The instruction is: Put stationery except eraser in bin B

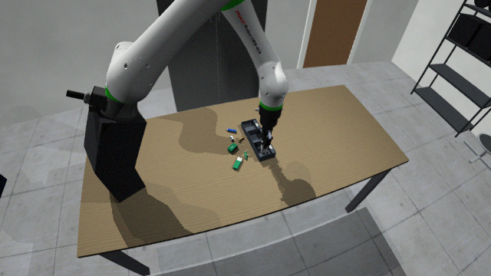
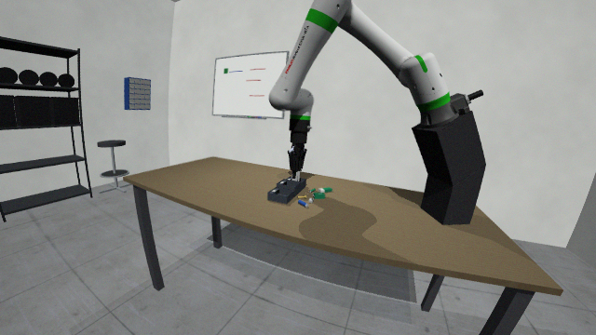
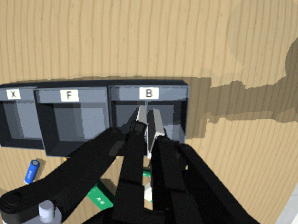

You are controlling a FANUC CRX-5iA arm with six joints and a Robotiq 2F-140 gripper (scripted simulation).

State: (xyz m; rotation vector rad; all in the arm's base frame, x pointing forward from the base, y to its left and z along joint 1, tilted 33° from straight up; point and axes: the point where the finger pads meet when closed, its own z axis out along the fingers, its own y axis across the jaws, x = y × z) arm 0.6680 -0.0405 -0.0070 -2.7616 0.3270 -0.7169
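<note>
Right now my hand is 10 mm past the bin row, 80 mm to the right of it and 30 mm above it. From my hand the other things lie so: green stick 90 mm behind, 40 mm below; yellow piece 90 mm behind, 110 mm to the left, 40 mm below; green-and-white block 140 mm behind, 30 mm to the right, 40 mm below.
</note>
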